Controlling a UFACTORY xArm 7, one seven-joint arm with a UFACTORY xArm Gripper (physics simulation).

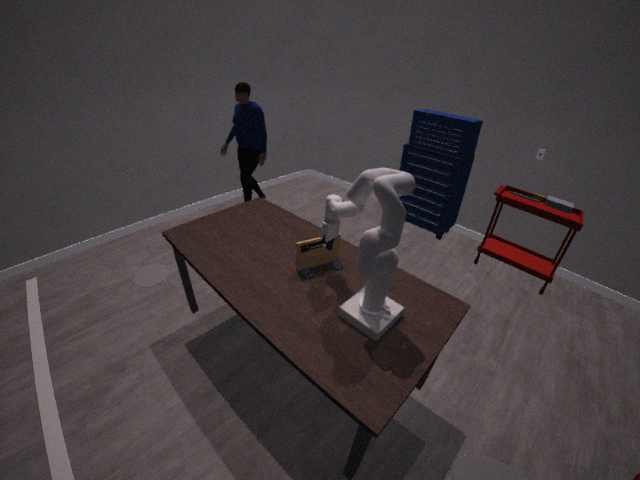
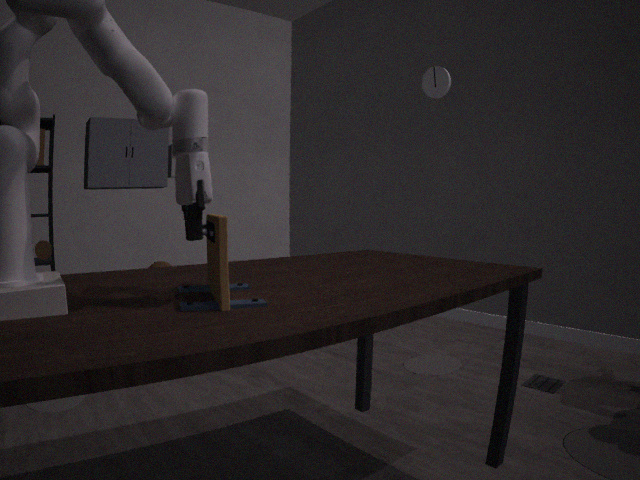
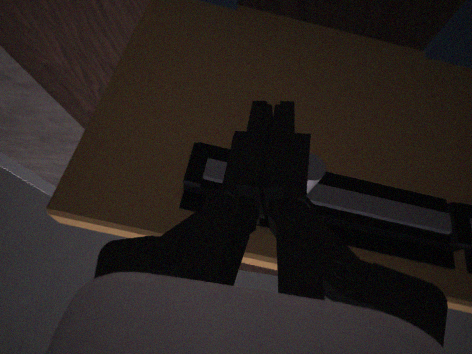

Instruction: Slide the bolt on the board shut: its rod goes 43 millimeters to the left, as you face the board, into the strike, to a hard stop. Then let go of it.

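Frame: origin at the arm's base, x up, y left, z back, level; millimetres.
Where they show: gripper, fingertip midpoint: (image 1: 328, 248) (image 2: 194, 240) (image 3: 275, 123); arm's base at its link origin: (image 1: 372, 306) (image 2: 14, 282).
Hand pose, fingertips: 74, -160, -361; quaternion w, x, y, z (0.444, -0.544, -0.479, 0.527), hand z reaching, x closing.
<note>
Each offset is from my fingertips to the centre of the thing, as dx, dy, dz. Level surfaces: height alone.
The upright yellow-brown board @(-39, +11, -59) (image 1: 316, 261) (image 2: 219, 273) (image 3: 175, 90) carries a dark bolt housing @(+14, +40, -44) (image 1: 311, 246) (image 2: 210, 231) (image 3: 390, 195) near its top edge. A grey rod @(+14, +22, -46) (image 3: 385, 209) shows inside the housing. My gripper (image 1: 329, 247) (image 2: 194, 238) (image 3: 275, 124) is shut with nothing between its fingers. It points down in front of the board's right part, as one faces the board. The pale round knob @(+14, +10, -22) (image 2: 204, 230) (image 3: 315, 171) is partly hidden by the fingers, right beside them on the strike side; contact cannot be told. The strike and rod end cannot be made out clearly.
The board stands on blue-grey feet (image 1: 306, 273) (image 2: 222, 304) on the brown table @(dx -127) (image 1: 248, 258) (image 2: 361, 294). The arm's white base (image 1: 371, 315) (image 2: 31, 299) is on the same table. A person (image 1: 250, 126), a blue tool cabinet (image 1: 439, 170) and a red cart (image 1: 522, 258) are beyond it.
</note>
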